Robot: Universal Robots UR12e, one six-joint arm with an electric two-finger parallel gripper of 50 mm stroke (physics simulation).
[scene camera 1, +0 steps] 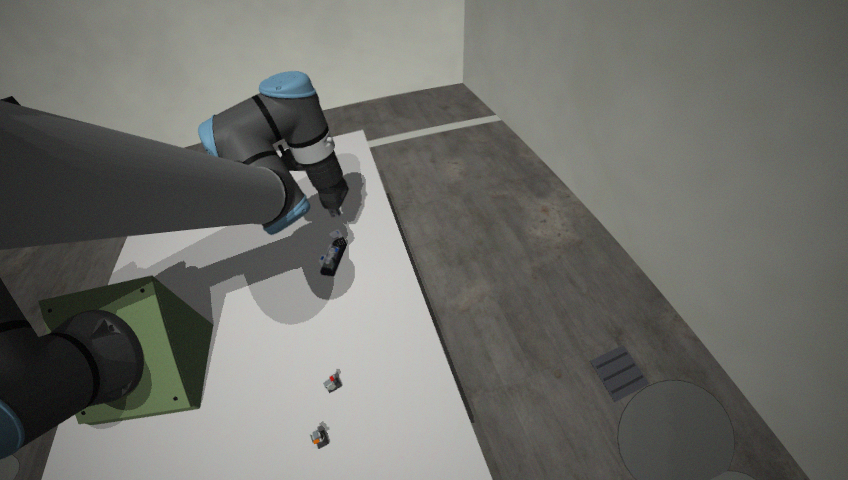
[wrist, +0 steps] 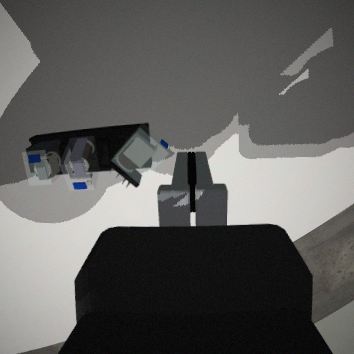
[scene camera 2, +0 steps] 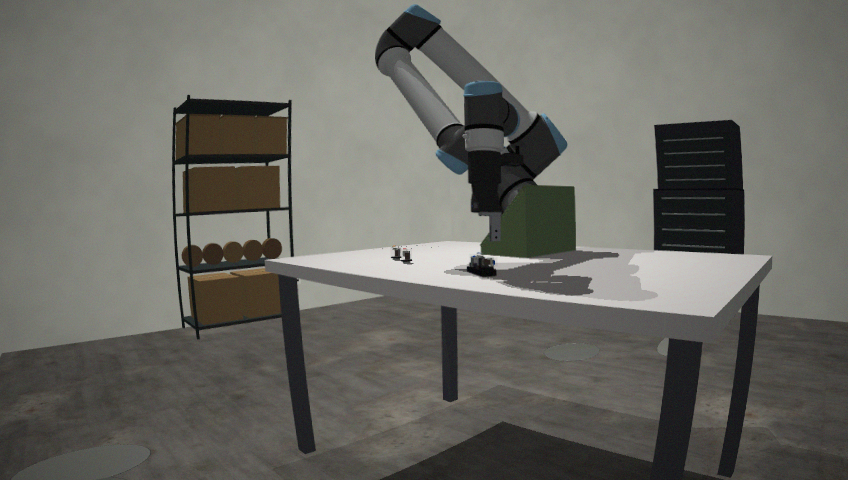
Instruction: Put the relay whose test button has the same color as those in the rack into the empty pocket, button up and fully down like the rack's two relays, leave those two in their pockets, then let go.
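Places are measured from the arm's base along level axes (x ahead, y left, z up), in centimetres.
Pixels of known places: gripper, between the fingertips: [scene camera 1: 336,215] [wrist: 191,169] [scene camera 2: 494,241]; arm's base, origin of its link: [scene camera 1: 102,354] [scene camera 2: 532,213].
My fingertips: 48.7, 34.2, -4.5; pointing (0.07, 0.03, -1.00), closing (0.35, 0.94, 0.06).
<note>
For each thing: its top centre in the pictures, then the offset to it from my fingertips, as dx, dy, dz. Level surfaces: height alone.
- black rack, centre of its top: [wrist: 83,154] [scene camera 2: 481,264] [scene camera 1: 332,254] -2.4, -7.9, -6.1
- third relay, centre of its top: [wrist: 135,160] [scene camera 2: 487,257] [scene camera 1: 336,236] -0.8, -3.7, -4.0
- relay with a red button, centre of its top: [scene camera 1: 328,380] [scene camera 2: 406,248] -2.0, -41.0, -4.0
- orange button, centre of its top: [scene camera 1: 314,437] [scene camera 2: 395,245] -4.5, -51.0, -4.0
- white table, height of its surface: dz -8.4
The black rack [scene camera 1: 327,271] [scene camera 2: 480,272] [wrist: 112,131] holds two clear-cased relays with blue buttons, one [wrist: 41,167] at the far left and one [wrist: 79,159] beside it in the wrist view. A third relay [scene camera 1: 335,233] [wrist: 136,152] with a blue button lies tipped and turned askew over the rack's right end in the wrist view, its pins showing at its lower left. Whether any part of it is inside the pocket cannot be told. My gripper [scene camera 1: 336,212] [scene camera 2: 495,239] [wrist: 191,169] is shut and empty, above the table, right of the tipped relay in the wrist view.
A relay with a red button [scene camera 1: 332,381] and one with an orange button [scene camera 1: 319,437] stand on the white table [scene camera 1: 267,380] [scene camera 2: 684,279], away from the rack. The green robot base [scene camera 1: 181,350] [scene camera 2: 550,220] stands at the table's side.
</note>
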